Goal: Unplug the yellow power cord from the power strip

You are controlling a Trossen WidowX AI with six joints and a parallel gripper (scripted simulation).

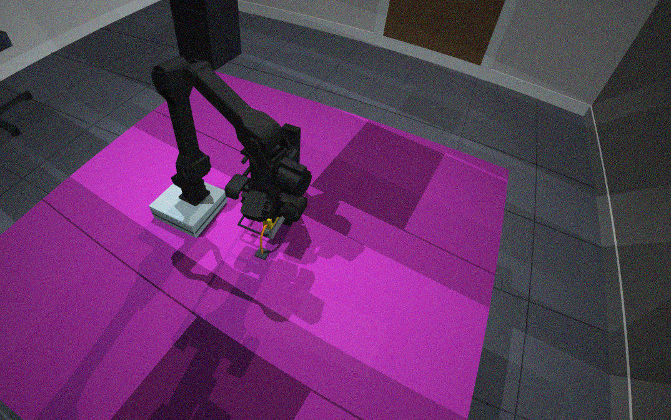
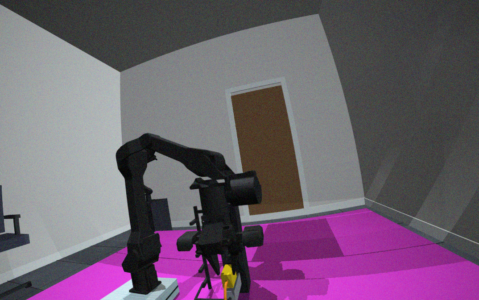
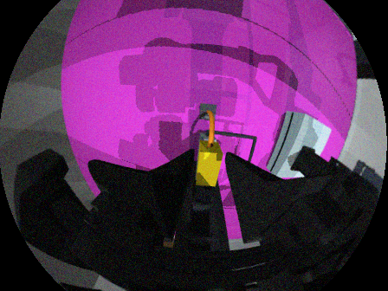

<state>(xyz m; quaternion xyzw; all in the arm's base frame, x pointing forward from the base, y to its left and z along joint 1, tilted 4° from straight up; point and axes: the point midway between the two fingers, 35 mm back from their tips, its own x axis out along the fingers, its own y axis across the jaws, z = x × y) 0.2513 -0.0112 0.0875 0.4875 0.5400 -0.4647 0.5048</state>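
My gripper tip is now 1 cm past the yellow plug, 4 cm to the right of it and 1 cm above it.
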